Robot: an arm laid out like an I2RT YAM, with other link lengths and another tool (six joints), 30 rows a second.
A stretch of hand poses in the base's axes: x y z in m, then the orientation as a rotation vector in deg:
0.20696, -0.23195, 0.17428, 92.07, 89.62, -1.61
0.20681, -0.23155, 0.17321, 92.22, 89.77, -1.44
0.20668, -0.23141, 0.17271, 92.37, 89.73, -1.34
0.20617, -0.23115, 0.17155, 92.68, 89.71, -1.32
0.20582, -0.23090, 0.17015, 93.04, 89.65, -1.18
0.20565, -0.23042, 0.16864, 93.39, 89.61, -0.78
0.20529, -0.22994, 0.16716, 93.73, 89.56, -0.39
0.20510, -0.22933, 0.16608, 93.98, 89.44, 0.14
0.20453, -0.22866, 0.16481, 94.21, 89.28, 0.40
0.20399, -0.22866, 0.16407, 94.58, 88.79, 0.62
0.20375, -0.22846, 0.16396, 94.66, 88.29, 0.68
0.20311, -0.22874, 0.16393, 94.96, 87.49, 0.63
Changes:
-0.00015, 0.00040, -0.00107, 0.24, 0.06, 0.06
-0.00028, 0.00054, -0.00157, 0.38, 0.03, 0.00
-0.00079, 0.00080, -0.00273, 0.59, 0.10, -0.16
-0.00114, 0.00105, -0.00413, 0.89, 0.10, -0.33
-0.00131, 0.00153, -0.00564, 1.31, -0.02, -0.39
-0.00167, 0.00201, -0.00712, 1.72, -0.15, -0.45
-0.00186, 0.00262, -0.00820, 2.12, -0.42, -0.45
-0.00243, 0.00329, -0.00947, 2.36, -0.58, -0.56
-0.00297, 0.00329, -0.01021, 2.56, -0.90, -0.92
-0.00321, 0.00349, -0.01032, 2.48, -1.24, -1.20
-0.00385, 0.00321, -0.01035, 2.41, -1.64, -1.78

